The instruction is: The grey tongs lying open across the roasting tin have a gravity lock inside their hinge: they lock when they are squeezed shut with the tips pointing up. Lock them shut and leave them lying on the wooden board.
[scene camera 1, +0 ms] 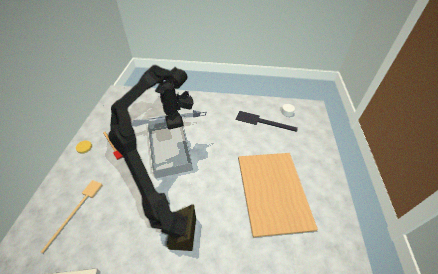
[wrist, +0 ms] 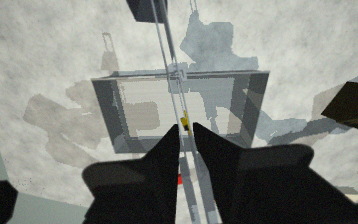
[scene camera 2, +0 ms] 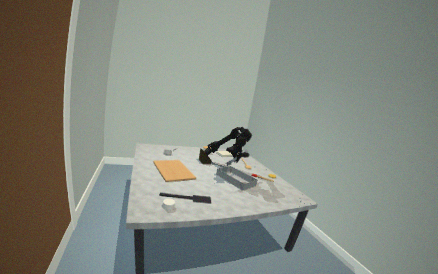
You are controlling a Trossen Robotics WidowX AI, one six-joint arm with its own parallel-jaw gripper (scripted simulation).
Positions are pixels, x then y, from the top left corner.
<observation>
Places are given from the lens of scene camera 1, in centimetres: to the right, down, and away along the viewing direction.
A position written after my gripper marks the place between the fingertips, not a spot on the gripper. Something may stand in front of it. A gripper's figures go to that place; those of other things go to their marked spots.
my gripper (scene camera 1: pixel 174 124): -19, -6, 100
wooden board (scene camera 1: pixel 276 203): 22, 26, 91
</observation>
